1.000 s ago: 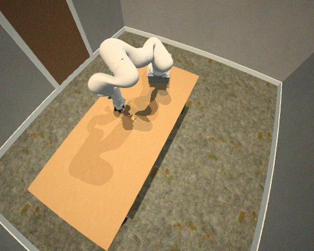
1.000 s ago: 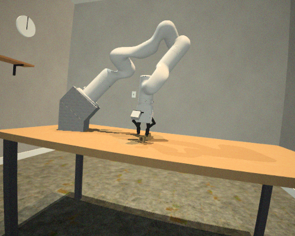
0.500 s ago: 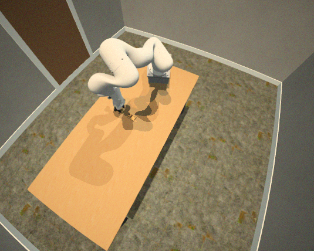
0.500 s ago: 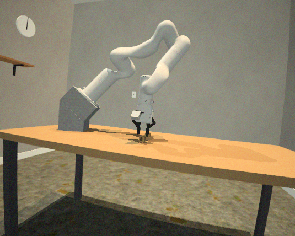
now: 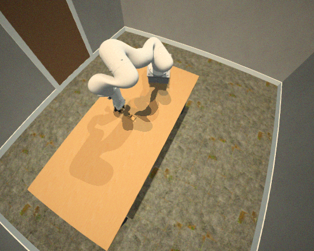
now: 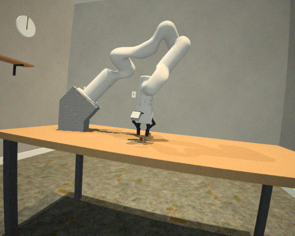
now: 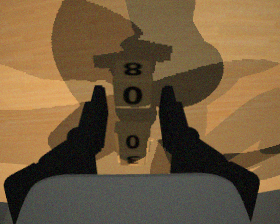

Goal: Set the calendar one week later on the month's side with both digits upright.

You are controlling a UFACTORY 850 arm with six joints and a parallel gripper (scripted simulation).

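Now: the wooden calendar tray 20 mm ahead of my hand, 110 mm to the left of it and 50 mm below it.
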